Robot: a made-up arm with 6 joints.
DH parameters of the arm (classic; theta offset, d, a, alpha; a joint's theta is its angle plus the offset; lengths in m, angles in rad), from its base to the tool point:
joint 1: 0 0.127 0 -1.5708
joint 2: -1.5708 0 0.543 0
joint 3: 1.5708 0.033 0 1.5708
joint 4: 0 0.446 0 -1.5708
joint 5: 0 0 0 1.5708
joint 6: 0 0.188 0 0
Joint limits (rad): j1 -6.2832..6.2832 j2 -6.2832..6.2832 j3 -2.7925..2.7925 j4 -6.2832..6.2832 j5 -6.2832..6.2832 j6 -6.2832..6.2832
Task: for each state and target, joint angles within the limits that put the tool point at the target. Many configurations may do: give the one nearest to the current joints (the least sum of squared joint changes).
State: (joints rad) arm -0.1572 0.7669 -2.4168 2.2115 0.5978 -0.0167
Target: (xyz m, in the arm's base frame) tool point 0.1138 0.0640 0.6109
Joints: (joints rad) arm -0.3930 1.4335 -2.1822 2.2495 0.4964 -0.0167
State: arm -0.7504 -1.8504 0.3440 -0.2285 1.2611 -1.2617
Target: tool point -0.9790 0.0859 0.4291
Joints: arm -0.1104 -1.6028 0.3527 -0.3252 1.1774 -1.2617
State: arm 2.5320 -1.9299 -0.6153 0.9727 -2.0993 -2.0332
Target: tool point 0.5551 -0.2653 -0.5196
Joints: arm 2.5048 -2.0835 -0.4783 0.9875 -1.8744 -2.0332
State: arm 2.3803 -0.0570 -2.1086 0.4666 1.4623 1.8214
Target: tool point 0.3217 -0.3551 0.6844
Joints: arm 2.5266 0.0514 -1.9480 0.3917 1.4714 1.8214
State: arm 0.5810 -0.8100 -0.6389 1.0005 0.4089 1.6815
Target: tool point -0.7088 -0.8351 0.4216
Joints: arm 0.9414 -1.0352 -0.5592 0.9836 0.3147 1.6815
